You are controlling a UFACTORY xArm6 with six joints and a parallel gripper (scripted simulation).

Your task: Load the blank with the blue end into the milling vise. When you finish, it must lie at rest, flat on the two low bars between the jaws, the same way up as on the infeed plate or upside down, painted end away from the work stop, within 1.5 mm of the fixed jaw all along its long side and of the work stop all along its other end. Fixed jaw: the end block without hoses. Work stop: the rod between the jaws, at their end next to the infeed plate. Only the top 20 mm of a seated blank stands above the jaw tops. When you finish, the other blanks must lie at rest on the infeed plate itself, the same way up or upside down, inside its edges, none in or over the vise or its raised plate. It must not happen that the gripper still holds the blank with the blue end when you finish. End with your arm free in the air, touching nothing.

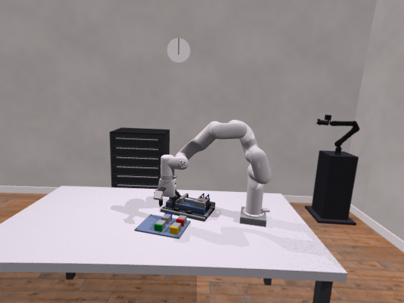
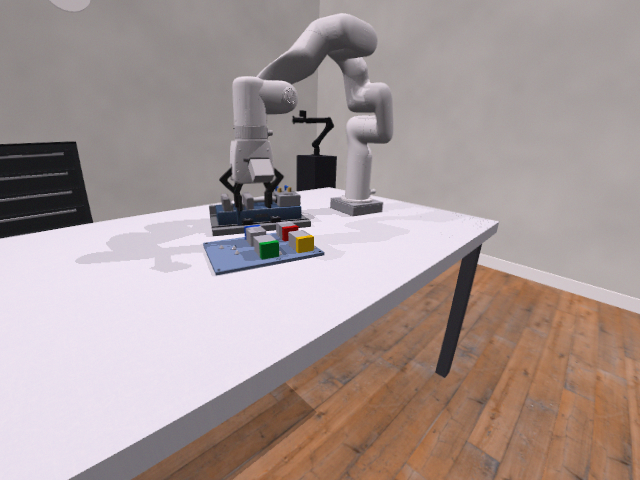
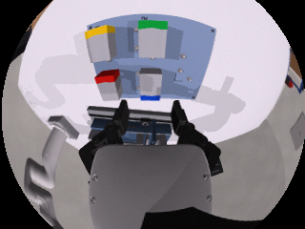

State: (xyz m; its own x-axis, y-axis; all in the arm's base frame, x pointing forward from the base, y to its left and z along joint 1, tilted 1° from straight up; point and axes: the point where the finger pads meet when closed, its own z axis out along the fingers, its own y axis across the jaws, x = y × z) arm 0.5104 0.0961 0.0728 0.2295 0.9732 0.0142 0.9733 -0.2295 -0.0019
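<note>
My gripper is now 9 cm above the blue-ended blank. Round my hand: infeed plate: 11 cm below, 4 cm to the left, 1 cm ahead; then green-ended blank: 9 cm to the left, 9 cm below, 2 cm ahead; then red-ended blank: 9 cm below, 9 cm behind, 2 cm to the left.
</note>
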